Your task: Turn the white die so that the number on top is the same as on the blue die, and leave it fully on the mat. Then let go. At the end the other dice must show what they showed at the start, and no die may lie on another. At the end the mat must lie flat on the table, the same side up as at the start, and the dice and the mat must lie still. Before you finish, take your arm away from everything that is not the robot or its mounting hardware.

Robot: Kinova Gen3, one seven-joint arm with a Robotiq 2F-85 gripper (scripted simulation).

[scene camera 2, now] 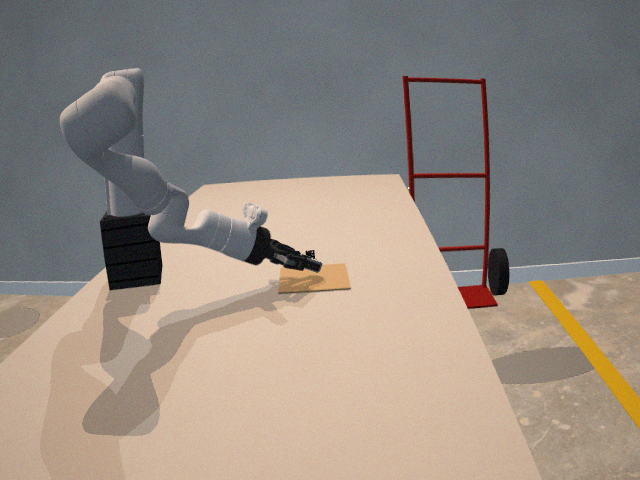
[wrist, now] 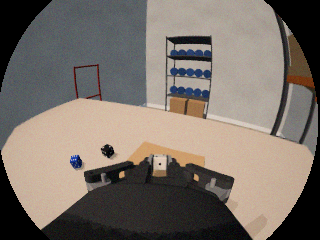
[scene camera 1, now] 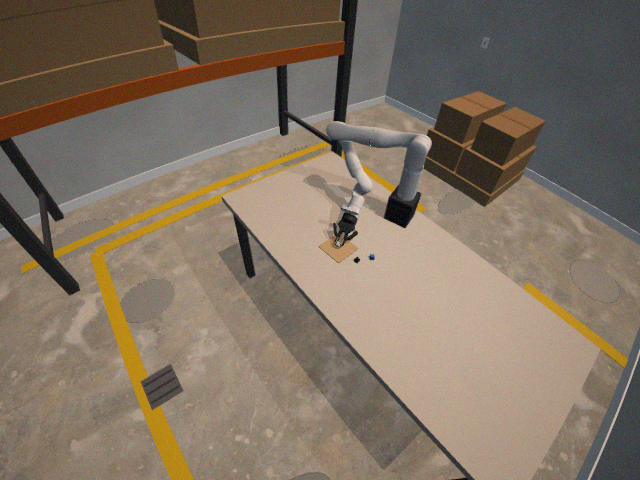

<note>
I see my gripper (scene camera 2: pixel 317 265) and a mat (scene camera 2: pixel 332 277).
The mat shows as well in the wrist view (wrist: pixel 183 158). My gripper shows as well in the wrist view (wrist: pixel 160 160).
</note>
